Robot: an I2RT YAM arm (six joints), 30 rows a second.
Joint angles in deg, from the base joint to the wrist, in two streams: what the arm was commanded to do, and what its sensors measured. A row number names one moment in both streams.
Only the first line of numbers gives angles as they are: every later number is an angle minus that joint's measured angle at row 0.
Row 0, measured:
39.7, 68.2, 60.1, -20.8, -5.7, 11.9
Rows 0 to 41, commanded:
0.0, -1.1, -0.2, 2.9, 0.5, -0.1
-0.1, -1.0, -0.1, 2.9, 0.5, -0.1
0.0, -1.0, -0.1, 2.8, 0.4, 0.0
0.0, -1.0, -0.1, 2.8, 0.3, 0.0
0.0, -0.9, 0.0, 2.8, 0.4, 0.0
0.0, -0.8, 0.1, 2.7, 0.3, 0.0
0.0, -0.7, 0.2, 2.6, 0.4, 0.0
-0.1, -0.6, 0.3, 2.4, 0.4, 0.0
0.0, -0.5, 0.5, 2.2, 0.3, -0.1
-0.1, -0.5, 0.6, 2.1, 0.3, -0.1
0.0, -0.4, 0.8, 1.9, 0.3, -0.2
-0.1, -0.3, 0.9, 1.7, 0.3, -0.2
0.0, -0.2, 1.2, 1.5, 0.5, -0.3
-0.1, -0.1, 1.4, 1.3, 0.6, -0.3
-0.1, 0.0, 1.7, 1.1, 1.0, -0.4
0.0, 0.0, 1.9, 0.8, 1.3, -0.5
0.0, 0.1, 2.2, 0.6, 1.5, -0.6
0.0, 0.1, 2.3, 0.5, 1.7, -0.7
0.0, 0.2, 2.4, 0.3, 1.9, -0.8
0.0, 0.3, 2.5, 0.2, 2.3, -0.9
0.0, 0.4, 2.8, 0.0, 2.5, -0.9
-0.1, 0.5, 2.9, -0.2, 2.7, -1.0
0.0, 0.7, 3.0, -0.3, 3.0, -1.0
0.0, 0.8, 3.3, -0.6, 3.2, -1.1
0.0, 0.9, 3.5, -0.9, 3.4, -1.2
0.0, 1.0, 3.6, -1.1, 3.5, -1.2
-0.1, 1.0, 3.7, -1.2, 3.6, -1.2
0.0, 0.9, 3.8, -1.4, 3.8, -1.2
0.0, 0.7, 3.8, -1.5, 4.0, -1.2
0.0, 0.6, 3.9, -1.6, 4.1, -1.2
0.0, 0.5, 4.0, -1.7, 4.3, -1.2
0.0, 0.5, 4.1, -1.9, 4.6, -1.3
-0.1, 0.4, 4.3, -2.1, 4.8, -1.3
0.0, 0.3, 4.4, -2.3, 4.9, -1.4
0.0, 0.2, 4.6, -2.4, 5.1, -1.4
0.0, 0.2, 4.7, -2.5, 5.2, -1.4
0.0, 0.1, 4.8, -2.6, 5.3, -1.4
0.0, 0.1, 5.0, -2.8, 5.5, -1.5
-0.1, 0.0, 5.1, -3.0, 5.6, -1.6
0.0, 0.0, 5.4, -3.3, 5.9, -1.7
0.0, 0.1, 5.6, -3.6, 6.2, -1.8
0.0, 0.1, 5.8, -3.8, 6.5, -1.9
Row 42, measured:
0.0, 1.1, 2.2, -4.0, 4.4, -0.9
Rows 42 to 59, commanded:
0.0, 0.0, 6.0, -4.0, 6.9, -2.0
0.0, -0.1, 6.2, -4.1, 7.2, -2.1
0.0, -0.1, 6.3, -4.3, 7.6, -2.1
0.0, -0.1, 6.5, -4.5, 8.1, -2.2
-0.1, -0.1, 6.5, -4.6, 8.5, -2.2
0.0, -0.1, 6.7, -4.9, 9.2, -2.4
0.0, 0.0, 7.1, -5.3, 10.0, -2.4
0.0, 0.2, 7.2, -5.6, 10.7, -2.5
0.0, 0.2, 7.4, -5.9, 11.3, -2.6
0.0, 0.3, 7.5, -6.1, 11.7, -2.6
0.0, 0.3, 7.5, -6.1, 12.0, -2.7
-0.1, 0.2, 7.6, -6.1, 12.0, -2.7
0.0, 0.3, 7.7, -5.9, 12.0, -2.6
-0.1, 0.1, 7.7, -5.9, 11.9, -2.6
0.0, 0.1, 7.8, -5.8, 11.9, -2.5
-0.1, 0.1, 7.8, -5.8, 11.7, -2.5
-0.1, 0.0, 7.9, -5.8, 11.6, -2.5
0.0, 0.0, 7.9, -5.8, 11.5, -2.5
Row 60, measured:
0.0, 1.1, 4.7, -7.3, 10.2, -1.9
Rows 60 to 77, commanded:
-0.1, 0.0, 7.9, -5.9, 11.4, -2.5
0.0, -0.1, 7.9, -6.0, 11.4, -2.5
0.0, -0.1, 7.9, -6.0, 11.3, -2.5
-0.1, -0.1, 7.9, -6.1, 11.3, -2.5
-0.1, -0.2, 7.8, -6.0, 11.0, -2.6
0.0, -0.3, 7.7, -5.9, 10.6, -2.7
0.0, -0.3, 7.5, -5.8, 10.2, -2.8
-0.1, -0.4, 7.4, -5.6, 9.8, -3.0
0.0, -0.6, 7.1, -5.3, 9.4, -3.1
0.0, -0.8, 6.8, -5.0, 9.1, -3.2
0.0, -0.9, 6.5, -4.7, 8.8, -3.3
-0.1, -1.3, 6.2, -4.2, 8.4, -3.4
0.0, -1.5, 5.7, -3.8, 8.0, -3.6
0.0, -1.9, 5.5, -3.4, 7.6, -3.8
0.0, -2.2, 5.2, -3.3, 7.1, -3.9
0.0, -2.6, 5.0, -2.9, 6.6, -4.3
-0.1, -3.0, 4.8, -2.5, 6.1, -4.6
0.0, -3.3, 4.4, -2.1, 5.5, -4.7
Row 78, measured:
0.0, -0.2, 4.7, -7.0, 8.0, -3.2
